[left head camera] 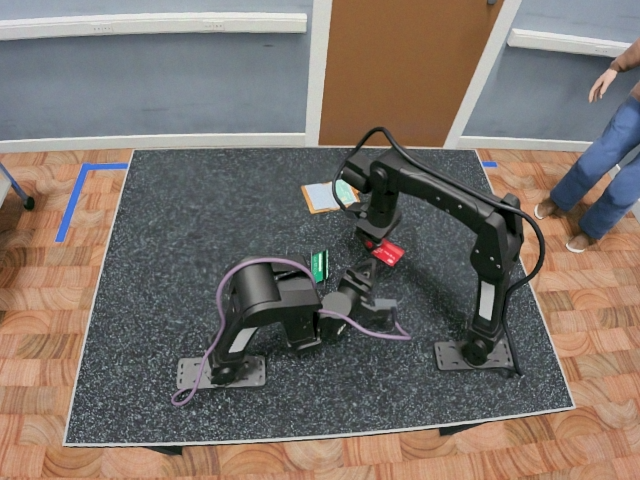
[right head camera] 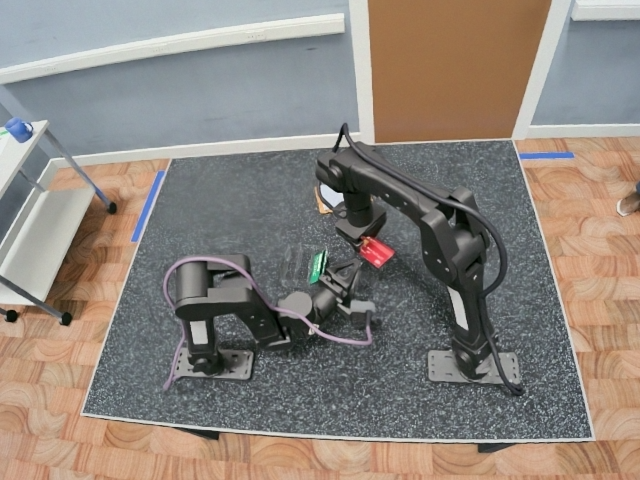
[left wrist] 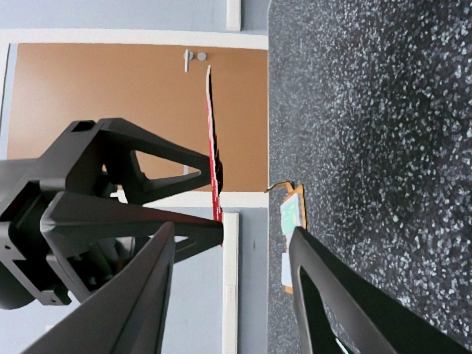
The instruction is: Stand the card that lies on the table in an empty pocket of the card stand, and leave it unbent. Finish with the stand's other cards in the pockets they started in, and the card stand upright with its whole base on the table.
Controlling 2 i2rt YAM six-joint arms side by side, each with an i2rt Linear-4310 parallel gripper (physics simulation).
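Frame: origin at the left arm's base, x back, y right, z up, level; centimetres.
Seen in the pictures: left gripper, fingertip midpoint: (left head camera: 371, 264) (right head camera: 358, 265) (left wrist: 233, 235); right gripper, fingertip midpoint: (left head camera: 374, 244) (right head camera: 365, 244) (left wrist: 223, 197); left arm's base, origin of the base link: (left head camera: 221, 373) (right head camera: 214, 364); right arm's base, origin of the base link: (left head camera: 472, 355) (right head camera: 472, 368).
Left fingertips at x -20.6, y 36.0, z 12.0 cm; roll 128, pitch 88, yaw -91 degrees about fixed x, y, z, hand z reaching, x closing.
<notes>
Pixels of each thing's top centre, then the offset from my left fingertips to it.
- red card, middle of its top: (left wrist: 206, 161) (right head camera: 373, 248) (left head camera: 384, 248) dx -3.7, dy +3.4, dz +1.2 cm
- green card, middle of its top: (left head camera: 320, 263) (right head camera: 317, 263) dx -5.8, dy -11.3, dz -8.5 cm
The red card (left head camera: 390, 253) (right head camera: 377, 252) (left wrist: 212, 145) is in the air, roughly level and slightly curved in the left wrist view. My right gripper (left head camera: 373, 243) (right head camera: 364, 242) (left wrist: 223, 197) points down and holds it at the fingertips. My left gripper (left head camera: 371, 264) (right head camera: 356, 264) (left wrist: 233, 235) is partly open and empty, just left of and in front of the card in the head views. The clear card stand (right head camera: 285, 269) is upright left of it, with a green card (left head camera: 319, 266) (right head camera: 316, 267) on its right side. The left arm partly hides the stand; its pockets are hard to make out.
An orange folder or board (left head camera: 311, 207) (right head camera: 322, 207) (left wrist: 303, 205) with pale papers lies behind the grippers. The left arm reaches in front of the stand, and the right arm arches over the table's right half. A white trolley (right head camera: 51, 227) stands beyond the table's left edge.
</notes>
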